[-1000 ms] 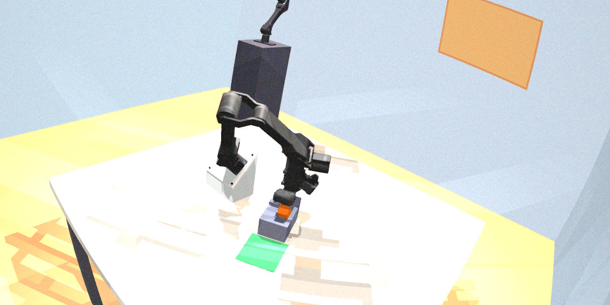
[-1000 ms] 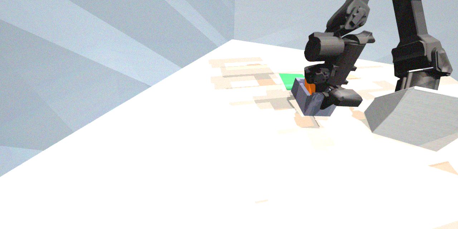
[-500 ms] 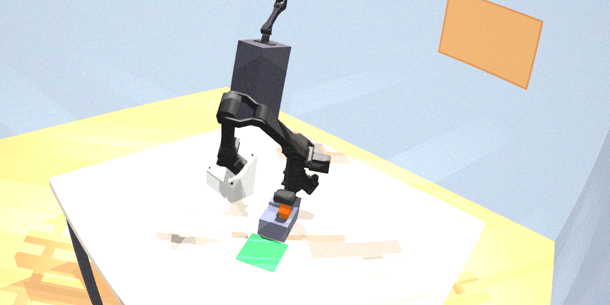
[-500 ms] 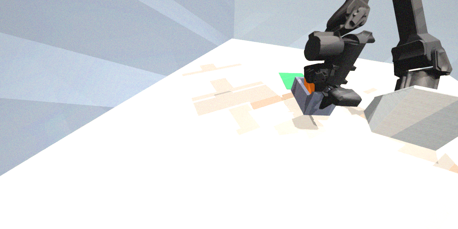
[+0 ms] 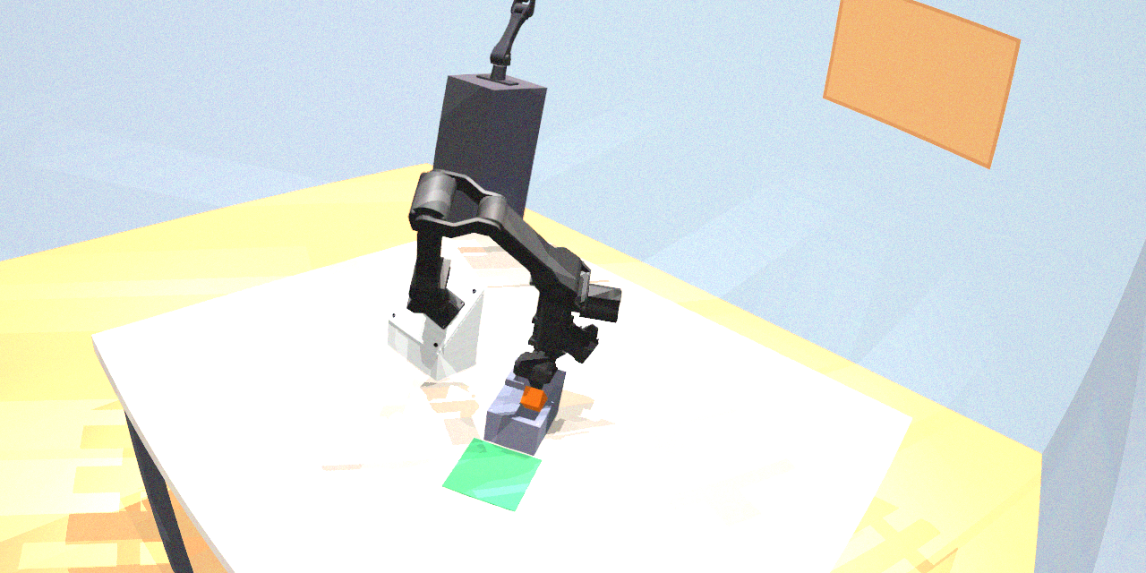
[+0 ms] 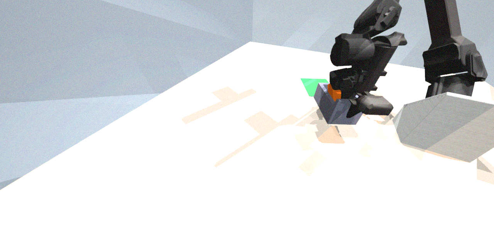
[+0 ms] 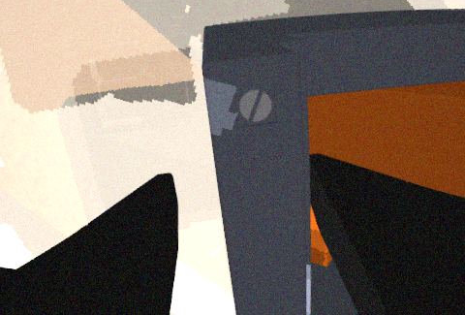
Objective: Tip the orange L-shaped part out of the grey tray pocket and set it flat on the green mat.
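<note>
The orange L-shaped part is 2 cm ahead of my gripper tip and 4 cm to the right of it. The rest, counted from my gripper tip: green mat: 10 cm ahead, 20 cm to the right, 6 cm below.
</note>
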